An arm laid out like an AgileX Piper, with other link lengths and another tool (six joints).
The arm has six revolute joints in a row. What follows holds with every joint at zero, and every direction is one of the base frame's.
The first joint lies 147.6 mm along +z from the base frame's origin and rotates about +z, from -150 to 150 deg.
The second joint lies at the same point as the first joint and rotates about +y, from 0 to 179.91 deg.
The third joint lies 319.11 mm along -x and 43.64 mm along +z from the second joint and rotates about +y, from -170 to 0 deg.
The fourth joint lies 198.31 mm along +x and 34.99 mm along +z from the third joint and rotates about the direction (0.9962, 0, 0.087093), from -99.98 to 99.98 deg.
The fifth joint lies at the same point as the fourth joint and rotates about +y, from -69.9 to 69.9 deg.
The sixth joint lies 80.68 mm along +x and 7.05 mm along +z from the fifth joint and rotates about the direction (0.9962, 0, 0.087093), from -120 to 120 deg.
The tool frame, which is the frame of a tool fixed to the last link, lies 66.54 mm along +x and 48 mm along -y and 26.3 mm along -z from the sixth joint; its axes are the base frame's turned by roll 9.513, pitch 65.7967 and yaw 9.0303 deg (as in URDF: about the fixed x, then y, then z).
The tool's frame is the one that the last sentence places.
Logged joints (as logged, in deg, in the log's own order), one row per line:
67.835 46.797 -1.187 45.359 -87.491 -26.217
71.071 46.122 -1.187 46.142 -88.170 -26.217
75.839 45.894 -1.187 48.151 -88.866 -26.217
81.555 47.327 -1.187 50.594 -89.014 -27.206
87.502 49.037 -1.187 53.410 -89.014 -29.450
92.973 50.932 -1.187 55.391 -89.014 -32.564
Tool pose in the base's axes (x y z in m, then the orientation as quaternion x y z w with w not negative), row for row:
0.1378 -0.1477 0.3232 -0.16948 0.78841 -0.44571 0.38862
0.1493 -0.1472 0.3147 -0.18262 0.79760 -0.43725 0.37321
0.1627 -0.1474 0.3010 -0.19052 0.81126 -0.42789 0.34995
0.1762 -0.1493 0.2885 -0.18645 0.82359 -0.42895 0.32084
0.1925 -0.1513 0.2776 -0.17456 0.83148 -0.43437 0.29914
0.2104 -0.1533 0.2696 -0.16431 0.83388 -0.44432 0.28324
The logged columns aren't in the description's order. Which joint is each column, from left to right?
Columns, left to right: joint 2, joint 5, joint 1, joint 6, joint 4, joint 3.
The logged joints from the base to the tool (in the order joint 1, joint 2, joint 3, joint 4, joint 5, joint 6), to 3 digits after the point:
-1.187 67.835 -26.217 -87.491 46.797 45.359
-1.187 71.071 -26.217 -88.170 46.122 46.142
-1.187 75.839 -26.217 -88.866 45.894 48.151
-1.187 81.555 -27.206 -89.014 47.327 50.594
-1.187 87.502 -29.450 -89.014 49.037 53.410
-1.187 92.973 -32.564 -89.014 50.932 55.391

